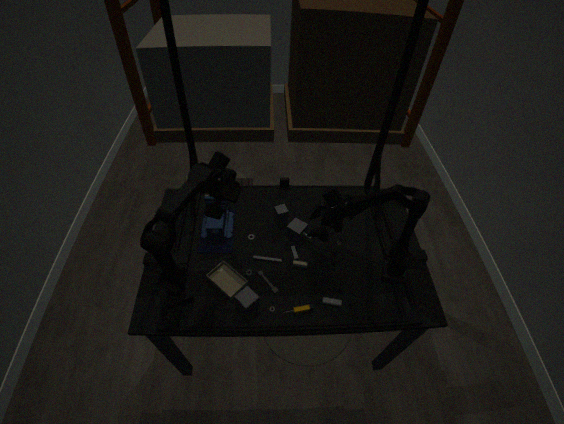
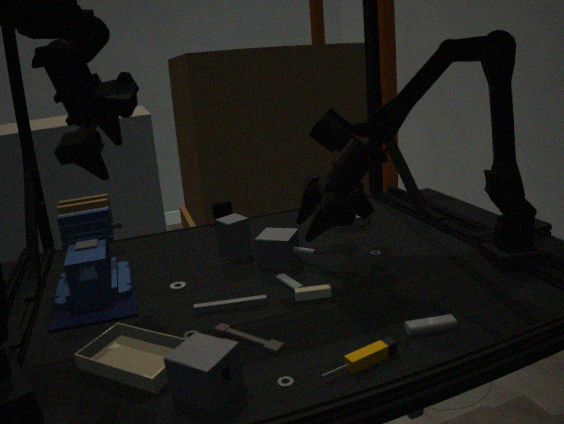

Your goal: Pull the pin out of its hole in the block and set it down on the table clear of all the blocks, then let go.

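Seen in the pictures: left gripper, fingertip midpoint: (image 1: pixel 308 227) (image 2: pixel 302 231); right gripper, fingertip midpoint: (image 1: pixel 228 200) (image 2: pixel 113 161); left arm's base, link origin: (image 1: pixel 395 270) (image 2: pixel 514 247); right arm's base, link origin: (image 1: pixel 175 289).
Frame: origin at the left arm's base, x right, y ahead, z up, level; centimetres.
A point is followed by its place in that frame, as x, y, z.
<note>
The pin (image 1: pixel 307 235) (image 2: pixel 305 249) {6.0, 39.5, 0.5} is a small pale rod at the right side of the middle grey block (image 1: pixel 297 226) {7.6, 44.7, 3.2} (image 2: pixel 276 250) {4.6, 45.0, 1.3}. It appears to stick out of that block's side, and its inner end is hard to see. My left gripper (image 1: pixel 311 225) {8.8, 39.9, 3.1} (image 2: pixel 303 231) {8.8, 39.9, 3.1} is open and empty, its dark fingertips just above the pin, beside the block. My right gripper (image 1: pixel 226 202) {-3.3, 70.4, 22.0} (image 2: pixel 113 161) {-3.3, 70.4, 22.0} is open and empty, high above the blue machine. Another grey block (image 1: pixel 281 208) {13.7, 53.8, 5.3} (image 2: pixel 232 237) {10.3, 53.7, 2.4} stands behind to the left.
A third grey block (image 1: pixel 246 296) {-30.3, 54.2, 3.3} (image 2: pixel 202 352) {-30.8, 53.8, 3.3} stands beside the beige tray (image 1: pixel 217 286) {-27.9, 67.5, -1.2} (image 2: pixel 120 376) {-28.5, 65.8, -1.6}. The blue machine (image 1: pixel 217 225) {-4.6, 76.8, 5.9} (image 2: pixel 86 265) {-6.4, 77.3, 5.2} is at the left. A yellow screwdriver (image 1: pixel 302 308) {-26.7, 33.3, -0.9} (image 2: pixel 367 355) {-27.7, 33.7, -0.9}, a grey cylinder (image 1: pixel 332 301) {-20.4, 22.9, -1.3} (image 2: pixel 430 324) {-21.2, 23.4, -1.3}, a wrench (image 1: pixel 268 281) {-19.0, 49.3, -2.2} (image 2: pixel 248 337) {-19.3, 49.4, -2.2}, bars and rings lie around.
</note>
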